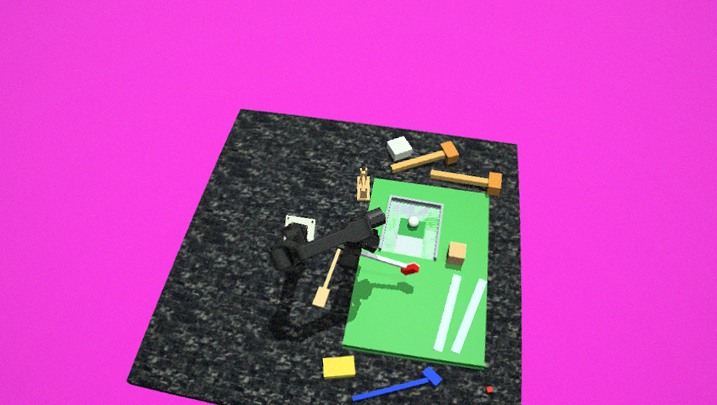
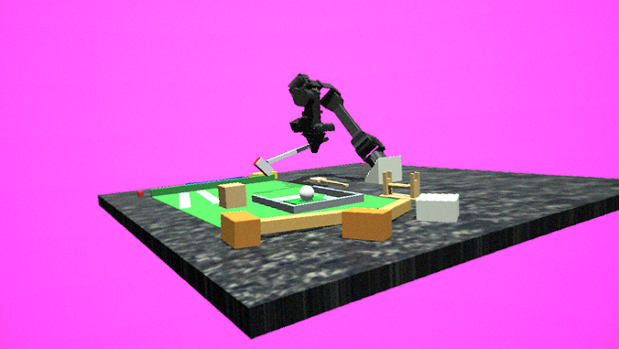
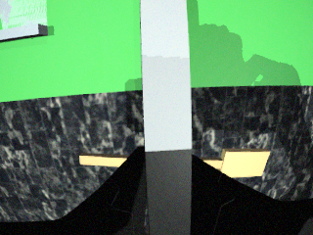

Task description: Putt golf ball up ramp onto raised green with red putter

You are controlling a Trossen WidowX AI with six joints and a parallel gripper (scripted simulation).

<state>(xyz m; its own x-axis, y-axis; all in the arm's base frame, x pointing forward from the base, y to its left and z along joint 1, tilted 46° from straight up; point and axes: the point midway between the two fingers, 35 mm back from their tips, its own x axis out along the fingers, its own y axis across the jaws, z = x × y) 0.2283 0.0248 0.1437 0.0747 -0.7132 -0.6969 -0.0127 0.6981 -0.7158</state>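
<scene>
My gripper tip is now 90 mm short of the red putter and 10 mm to the right of it. The rest, counted from my gripper tip: white golf ball 180 mm ahead, 240 mm to the left, 90 mm below; then wooden paddle 80 mm behind, 70 mm to the right, 120 mm below; then yellow block 40 mm ahead, 370 mm to the right, 100 mm below.
</scene>
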